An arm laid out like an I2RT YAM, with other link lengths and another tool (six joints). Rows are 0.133 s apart.
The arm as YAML. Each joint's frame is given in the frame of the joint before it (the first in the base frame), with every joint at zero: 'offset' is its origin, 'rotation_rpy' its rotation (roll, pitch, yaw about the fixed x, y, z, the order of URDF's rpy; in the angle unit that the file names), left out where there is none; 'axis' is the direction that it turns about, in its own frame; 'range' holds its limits. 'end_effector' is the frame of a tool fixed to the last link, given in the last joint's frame.
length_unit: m
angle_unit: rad
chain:
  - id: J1
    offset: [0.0, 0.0, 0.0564]
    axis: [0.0, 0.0, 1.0]
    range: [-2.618, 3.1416]
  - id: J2
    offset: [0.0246, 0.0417, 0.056]
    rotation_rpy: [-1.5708, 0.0, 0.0]
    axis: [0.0, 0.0, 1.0]
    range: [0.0, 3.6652]
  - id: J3
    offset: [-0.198, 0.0, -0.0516]
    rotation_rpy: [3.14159, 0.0, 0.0]
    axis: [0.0, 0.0, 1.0]
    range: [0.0, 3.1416]
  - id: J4
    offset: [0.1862, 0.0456, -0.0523]
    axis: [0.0, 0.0, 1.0]
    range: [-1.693, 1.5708]
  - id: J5
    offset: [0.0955, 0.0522, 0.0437]
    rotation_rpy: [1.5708, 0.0, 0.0]
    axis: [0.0, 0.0, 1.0]
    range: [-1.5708, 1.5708]
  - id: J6
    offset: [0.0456, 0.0, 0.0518]
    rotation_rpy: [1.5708, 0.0, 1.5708]
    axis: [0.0, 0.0, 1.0]
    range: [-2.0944, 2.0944]
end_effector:
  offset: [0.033, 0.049, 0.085]
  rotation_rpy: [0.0, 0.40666, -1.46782]
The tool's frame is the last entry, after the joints.
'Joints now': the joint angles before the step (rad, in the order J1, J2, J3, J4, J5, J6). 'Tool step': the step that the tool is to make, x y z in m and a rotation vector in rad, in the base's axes. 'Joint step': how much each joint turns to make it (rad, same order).
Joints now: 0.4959 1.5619 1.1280 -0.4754 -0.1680 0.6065
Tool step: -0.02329 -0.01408 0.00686 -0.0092 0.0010 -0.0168
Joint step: 0.0012 -0.1430 -0.0917 -0.0550 0.0170 0.0097
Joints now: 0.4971 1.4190 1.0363 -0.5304 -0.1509 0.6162
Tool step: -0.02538 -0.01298 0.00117 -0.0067 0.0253 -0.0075
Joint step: 0.0003 -0.1259 -0.0812 -0.0686 -0.0002 0.0101
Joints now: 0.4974 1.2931 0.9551 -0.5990 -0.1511 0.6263
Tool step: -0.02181 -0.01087 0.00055 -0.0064 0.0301 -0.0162
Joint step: 0.0004 -0.1026 -0.0545 -0.0748 0.0025 0.0188
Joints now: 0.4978 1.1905 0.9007 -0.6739 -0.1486 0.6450
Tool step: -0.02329 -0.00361 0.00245 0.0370 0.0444 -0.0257
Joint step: 0.0062 -0.1068 -0.0489 -0.0699 -0.0263 0.0575
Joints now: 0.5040 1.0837 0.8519 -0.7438 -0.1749 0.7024
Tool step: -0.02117 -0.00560 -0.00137 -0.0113 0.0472 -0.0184
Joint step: 0.0240 -0.0694 -0.0272 -0.0815 0.0118 0.0435
